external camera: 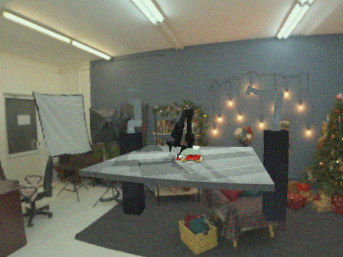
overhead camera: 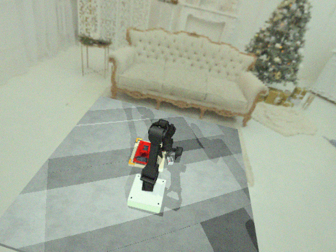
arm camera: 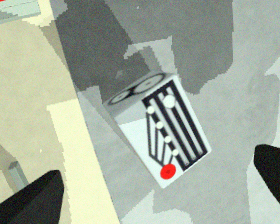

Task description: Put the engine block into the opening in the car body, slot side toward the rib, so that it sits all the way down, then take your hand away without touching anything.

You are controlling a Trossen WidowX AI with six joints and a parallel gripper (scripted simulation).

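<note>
My gripper tip is 30 mm above the engine block, 20 mm to the left of it and 10 mm short of it.
</note>
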